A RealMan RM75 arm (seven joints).
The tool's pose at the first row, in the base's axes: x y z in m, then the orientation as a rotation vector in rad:
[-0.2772, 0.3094, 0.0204, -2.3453, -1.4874, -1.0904]
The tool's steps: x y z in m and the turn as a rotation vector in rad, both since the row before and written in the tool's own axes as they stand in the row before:
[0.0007, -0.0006, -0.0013, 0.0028, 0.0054, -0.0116]
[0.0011, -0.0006, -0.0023, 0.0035, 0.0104, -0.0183]
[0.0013, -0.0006, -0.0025, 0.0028, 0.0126, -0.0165]
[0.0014, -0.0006, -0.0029, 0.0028, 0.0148, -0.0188]
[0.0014, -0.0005, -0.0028, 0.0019, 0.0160, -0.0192]
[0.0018, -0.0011, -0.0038, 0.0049, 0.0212, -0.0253]
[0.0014, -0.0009, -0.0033, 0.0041, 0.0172, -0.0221]
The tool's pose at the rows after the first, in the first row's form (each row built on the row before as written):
[-0.2782, 0.3096, 0.0217, -2.3329, -1.5016, -1.0958]
[-0.2796, 0.3096, 0.0239, -2.3121, -1.5230, -1.1070]
[-0.2811, 0.3096, 0.0264, -2.2904, -1.5409, -1.1205]
[-0.2828, 0.3094, 0.0292, -2.2653, -1.5608, -1.1366]
[-0.2844, 0.3092, 0.0319, -2.2392, -1.5804, -1.1547]
[-0.2870, 0.3089, 0.0354, -2.2027, -1.6063, -1.1758]
[-0.2892, 0.3085, 0.0383, -2.1718, -1.6290, -1.1929]

